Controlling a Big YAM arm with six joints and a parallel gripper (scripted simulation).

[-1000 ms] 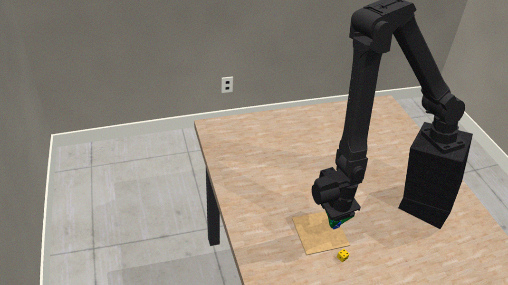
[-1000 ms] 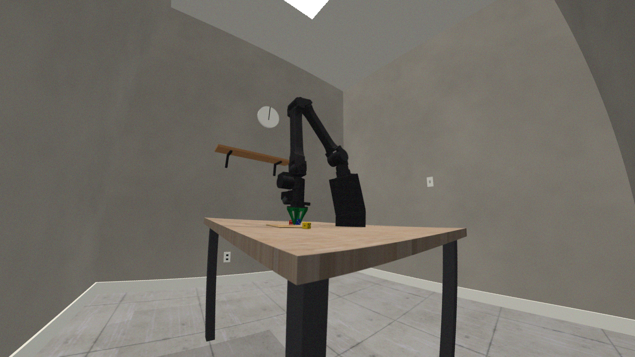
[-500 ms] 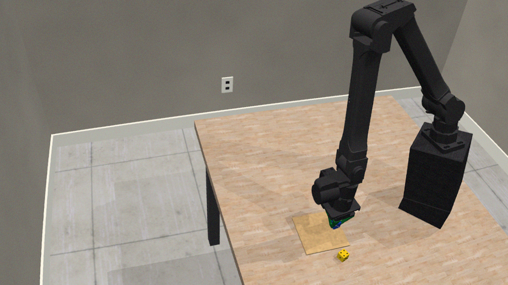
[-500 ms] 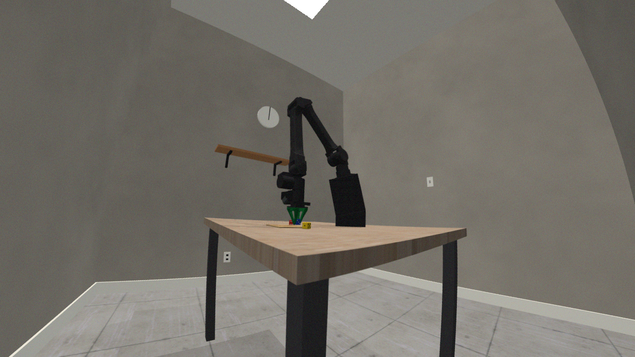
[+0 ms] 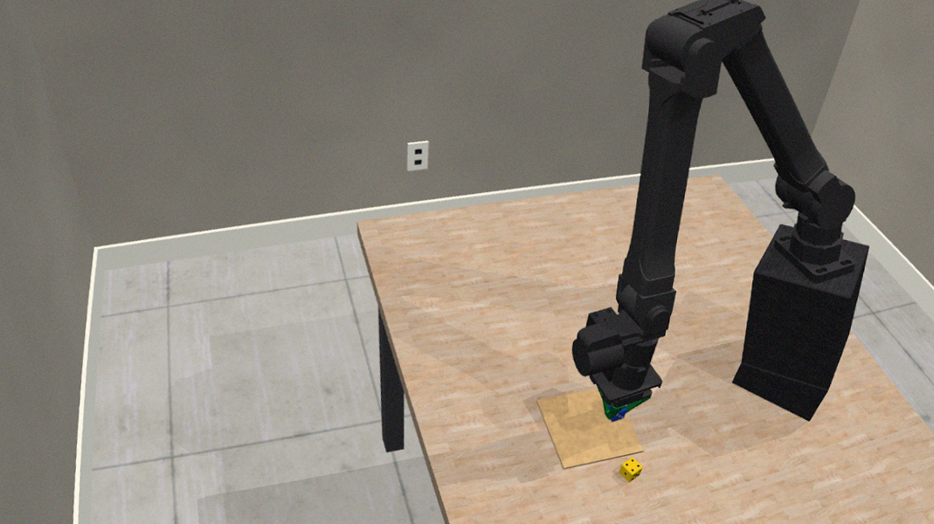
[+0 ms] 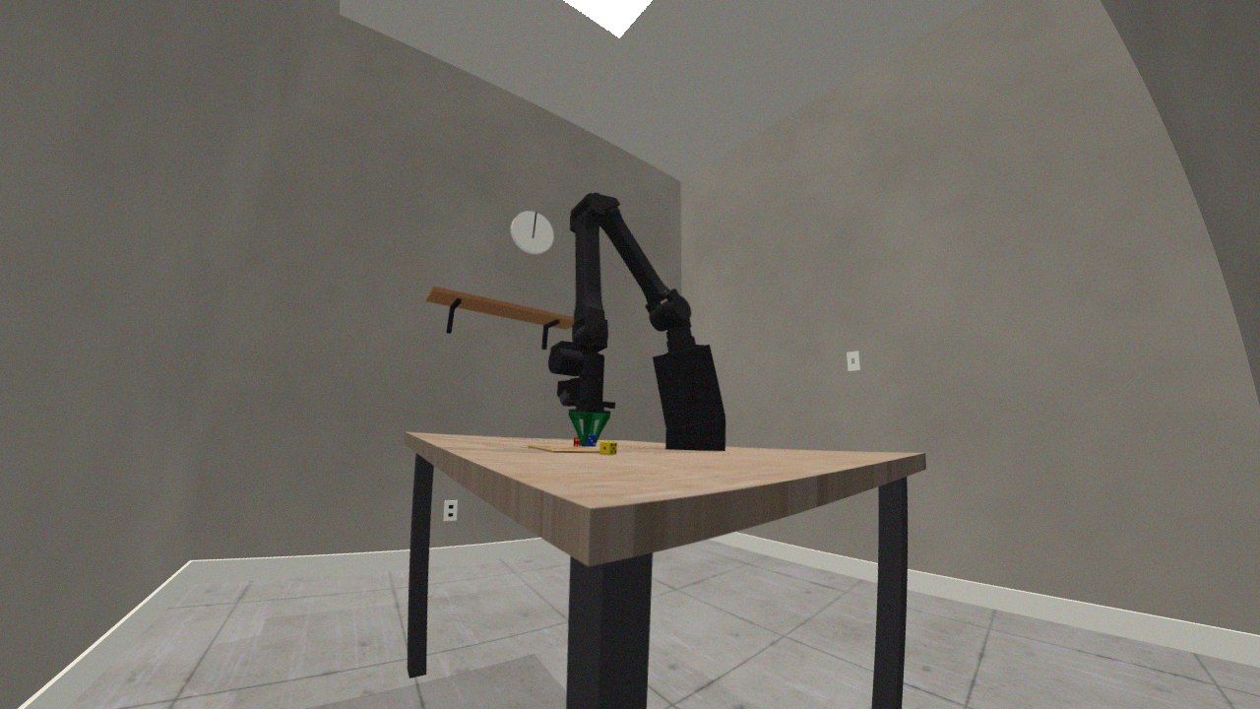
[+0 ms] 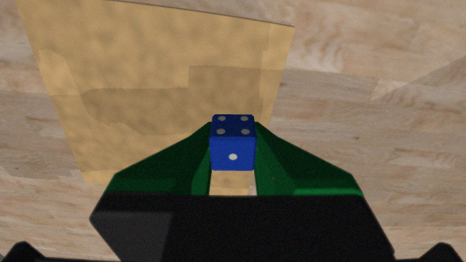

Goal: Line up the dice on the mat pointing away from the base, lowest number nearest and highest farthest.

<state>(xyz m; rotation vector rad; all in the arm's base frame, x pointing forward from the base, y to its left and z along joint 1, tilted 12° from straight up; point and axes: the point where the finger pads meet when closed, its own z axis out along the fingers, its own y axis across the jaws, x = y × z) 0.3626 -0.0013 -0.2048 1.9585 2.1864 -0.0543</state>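
Right now the blue die is right at my hand. Round my hand: red die: 3 cm behind, 10 cm to the right, 1 cm below; then tan mat: 5 cm ahead, 1 cm to the left, 2 cm below; then yellow die: 2 cm ahead, 11 cm to the left, 1 cm below.
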